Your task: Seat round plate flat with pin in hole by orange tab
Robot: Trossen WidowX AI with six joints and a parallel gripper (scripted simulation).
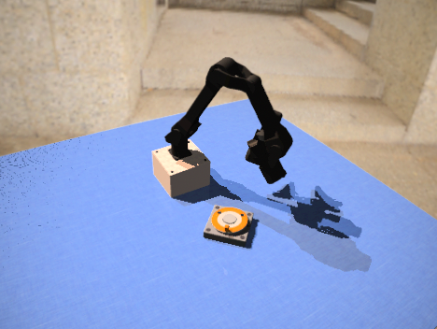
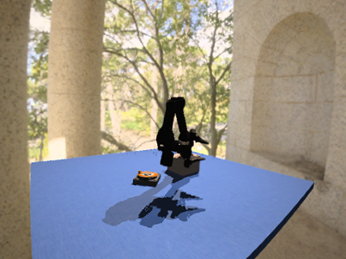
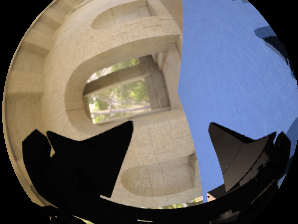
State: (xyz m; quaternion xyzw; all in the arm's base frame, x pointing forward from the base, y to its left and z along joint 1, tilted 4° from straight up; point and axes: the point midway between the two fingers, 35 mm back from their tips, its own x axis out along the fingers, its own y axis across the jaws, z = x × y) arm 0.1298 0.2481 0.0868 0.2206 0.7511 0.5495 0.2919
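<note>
The round plate is 26 cm to the right of my gripper tip, 20 cm ahead of it and 15 cm below it. From my gripper tip the other things lie so: square base: 24 cm to the right, 19 cm ahead, 17 cm below.
</note>
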